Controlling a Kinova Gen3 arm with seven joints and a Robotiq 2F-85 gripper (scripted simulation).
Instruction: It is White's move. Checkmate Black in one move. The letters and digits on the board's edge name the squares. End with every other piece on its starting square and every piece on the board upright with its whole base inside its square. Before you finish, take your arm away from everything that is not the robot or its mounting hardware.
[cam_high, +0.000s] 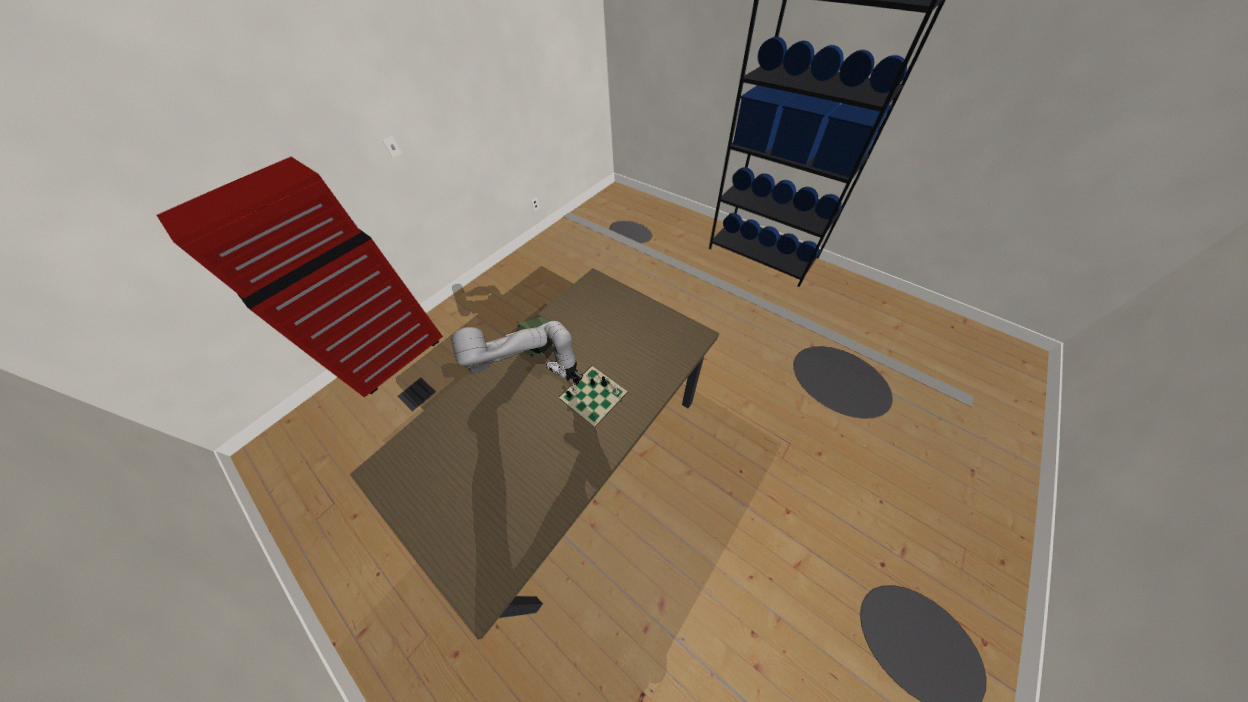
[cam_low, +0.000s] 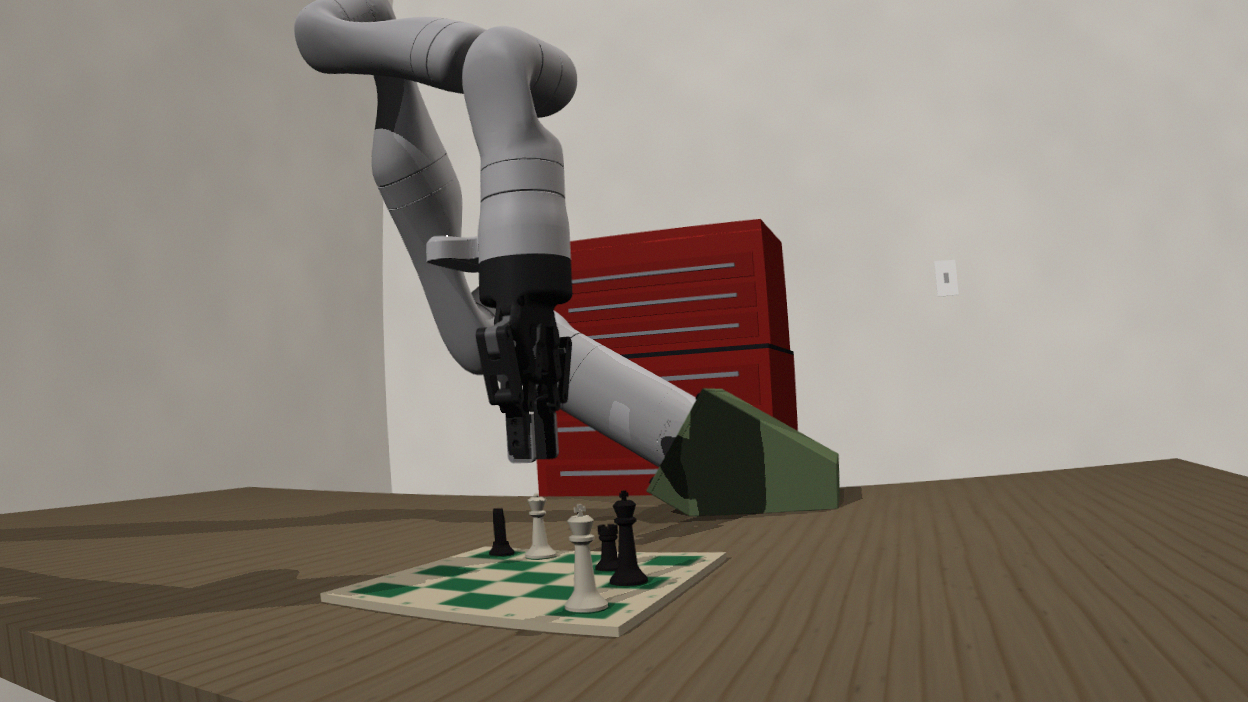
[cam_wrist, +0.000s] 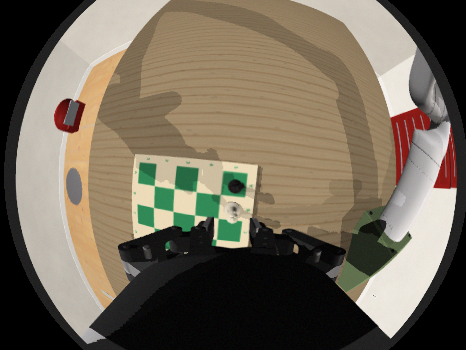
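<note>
Right now my hand is 7 cm above the white queen. Also, from my hand: cream chessboard 10 cm below, 8 cm ahead, 3 cm to the left; then black bishop 8 cm below, 4 cm to the right; then black rook 8 cm below, 7 cm to the left, 4 cm ahead.
</note>
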